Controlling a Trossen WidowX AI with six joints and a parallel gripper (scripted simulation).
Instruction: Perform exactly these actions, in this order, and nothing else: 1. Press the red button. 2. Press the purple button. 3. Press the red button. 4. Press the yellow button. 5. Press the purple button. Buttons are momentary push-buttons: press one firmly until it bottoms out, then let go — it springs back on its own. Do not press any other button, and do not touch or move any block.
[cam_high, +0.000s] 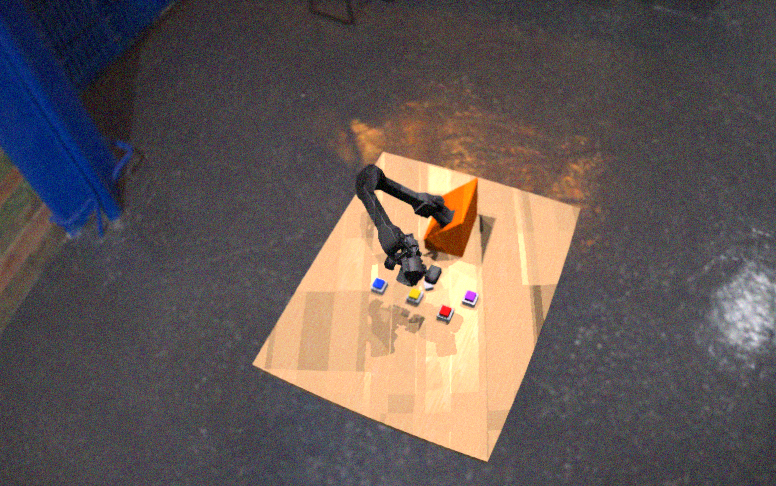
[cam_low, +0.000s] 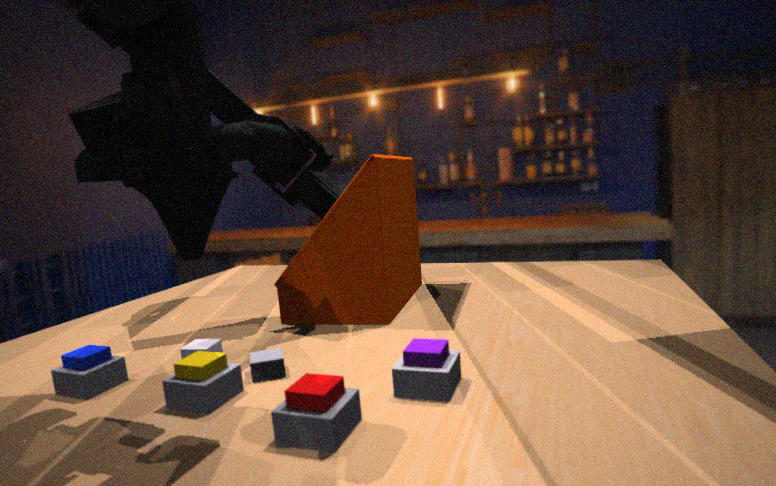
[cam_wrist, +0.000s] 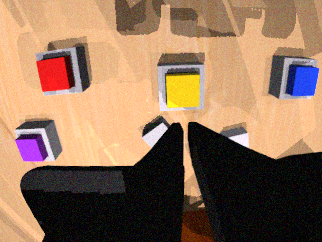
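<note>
Right now my gripper tip is 190 mm to the right of the purple button, 100 mm above it and 40 mm past it. Also, from my gripper tip: small grey block: 120 mm below, 60 mm behind, 20 mm to the left; then red button: 110 mm to the left, 100 mm below, 40 mm ahead; then yellow button: 100 mm below, 10 mm to the right, 10 mm behind.
</note>
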